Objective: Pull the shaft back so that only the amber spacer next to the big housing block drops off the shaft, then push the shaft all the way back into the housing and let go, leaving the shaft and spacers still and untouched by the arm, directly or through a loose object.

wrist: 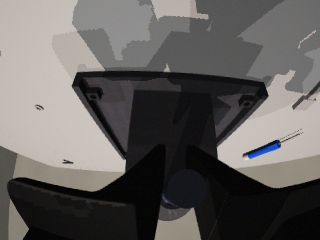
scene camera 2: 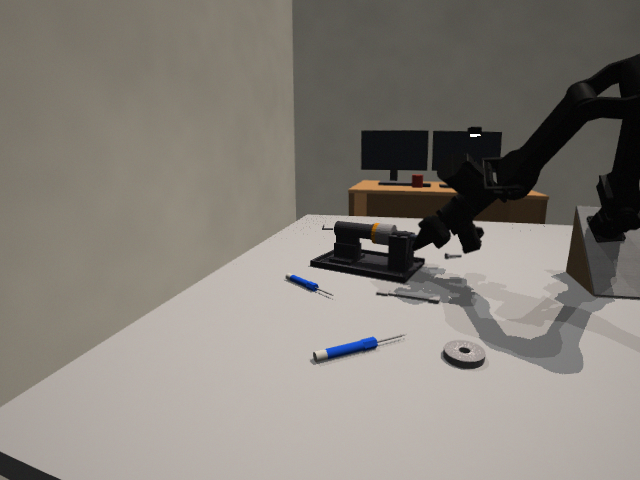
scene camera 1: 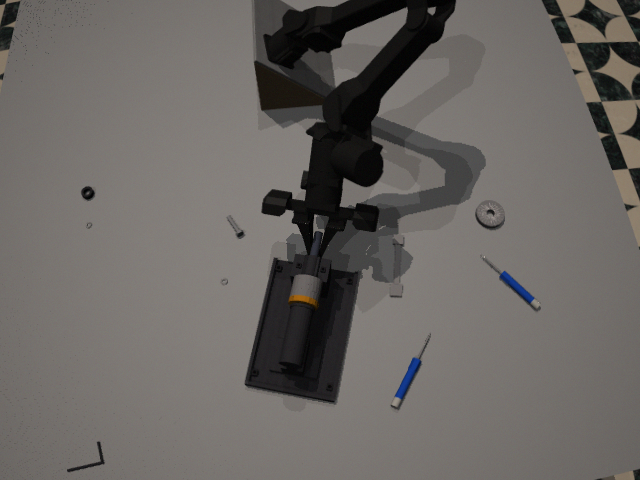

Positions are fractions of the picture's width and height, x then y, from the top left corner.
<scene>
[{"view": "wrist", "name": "my gripper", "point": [0.55, 0.63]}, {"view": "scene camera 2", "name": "my gripper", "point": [0.65, 0.52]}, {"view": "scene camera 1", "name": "my gripper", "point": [0.49, 0.54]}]
</scene>
